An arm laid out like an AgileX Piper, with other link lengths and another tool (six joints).
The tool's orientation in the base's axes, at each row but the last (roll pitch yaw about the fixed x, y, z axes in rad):
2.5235, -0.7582, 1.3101
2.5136, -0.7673, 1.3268
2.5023, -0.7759, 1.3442
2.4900, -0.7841, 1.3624
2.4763, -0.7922, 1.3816
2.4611, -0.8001, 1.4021
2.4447, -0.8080, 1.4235
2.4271, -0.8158, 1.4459
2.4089, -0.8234, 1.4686
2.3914, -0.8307, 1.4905
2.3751, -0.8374, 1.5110
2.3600, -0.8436, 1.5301
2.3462, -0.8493, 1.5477
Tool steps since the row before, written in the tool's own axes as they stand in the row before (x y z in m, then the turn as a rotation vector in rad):
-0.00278, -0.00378, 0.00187, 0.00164, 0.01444, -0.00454
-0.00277, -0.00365, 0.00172, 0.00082, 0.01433, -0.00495
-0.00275, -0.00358, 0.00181, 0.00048, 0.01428, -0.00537
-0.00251, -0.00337, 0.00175, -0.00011, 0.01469, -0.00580
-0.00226, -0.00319, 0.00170, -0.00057, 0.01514, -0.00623
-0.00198, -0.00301, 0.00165, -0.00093, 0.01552, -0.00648
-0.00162, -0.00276, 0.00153, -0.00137, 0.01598, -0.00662
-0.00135, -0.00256, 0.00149, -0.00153, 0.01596, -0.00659
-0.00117, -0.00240, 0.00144, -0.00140, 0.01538, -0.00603
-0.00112, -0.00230, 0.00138, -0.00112, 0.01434, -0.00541
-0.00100, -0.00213, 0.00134, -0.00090, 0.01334, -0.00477
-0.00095, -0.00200, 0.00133, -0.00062, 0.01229, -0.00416
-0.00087, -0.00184, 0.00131, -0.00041, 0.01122, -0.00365
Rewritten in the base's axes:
-0.00179, 0.00103, -0.00461, 0.00700, -0.00922, 0.00989
-0.00177, 0.00092, -0.00447, 0.00649, -0.00990, 0.00951
-0.00162, 0.00094, -0.00449, 0.00610, -0.01028, 0.00949
-0.00145, 0.00097, -0.00420, 0.00599, -0.01111, 0.00950
-0.00129, 0.00103, -0.00393, 0.00594, -0.01187, 0.00960
-0.00113, 0.00111, -0.00363, 0.00598, -0.01245, 0.00964
-0.00097, 0.00117, -0.00321, 0.00615, -0.01308, 0.00960
-0.00081, 0.00123, -0.00290, 0.00615, -0.01316, 0.00946
-0.00070, 0.00124, -0.00268, 0.00616, -0.01248, 0.00901
-0.00065, 0.00120, -0.00257, 0.00591, -0.01141, 0.00843
-0.00054, 0.00118, -0.00238, 0.00569, -0.01039, 0.00783
-0.00044, 0.00114, -0.00227, 0.00542, -0.00931, 0.00725
-0.00033, 0.00111, -0.00213, 0.00506, -0.00832, 0.00667

